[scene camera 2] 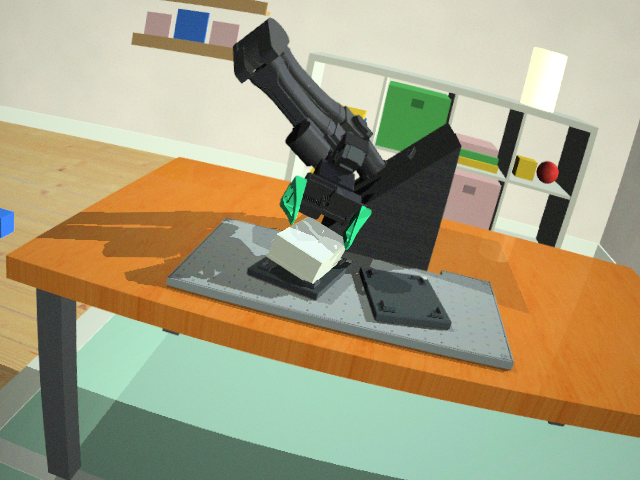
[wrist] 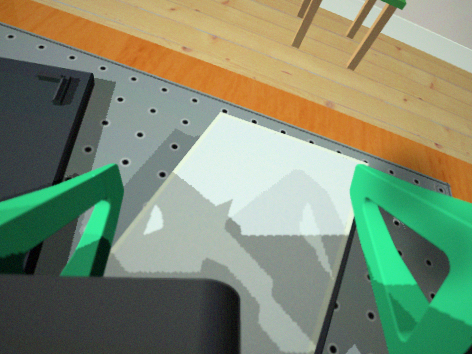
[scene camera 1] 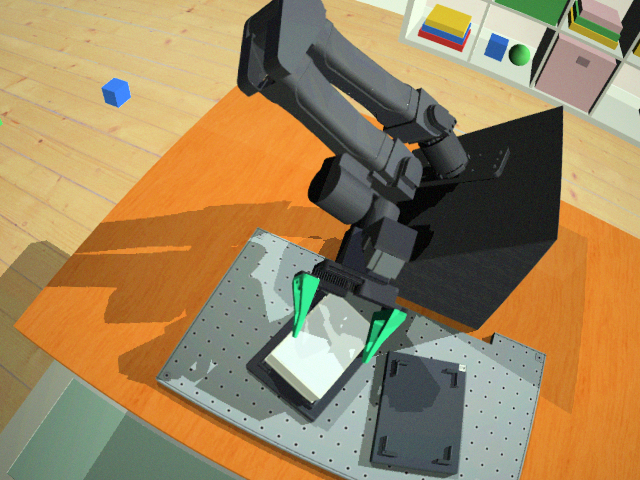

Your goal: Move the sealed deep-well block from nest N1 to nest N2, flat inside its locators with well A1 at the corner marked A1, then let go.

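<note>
The deep-well block, white with a pale cover, sits tilted on the dark nest N1. Its end towards the arm stands higher than its front end. My gripper is open, with one green finger on each side of the block's raised part. Contact with the block cannot be told. The nest N2 stands to the right in the scene views, with corner locators and a small white mark at one corner. The block's well A1 cannot be made out.
Both nests stand on a grey perforated plate on an orange table. A large black stand rises behind N2, beside the arm.
</note>
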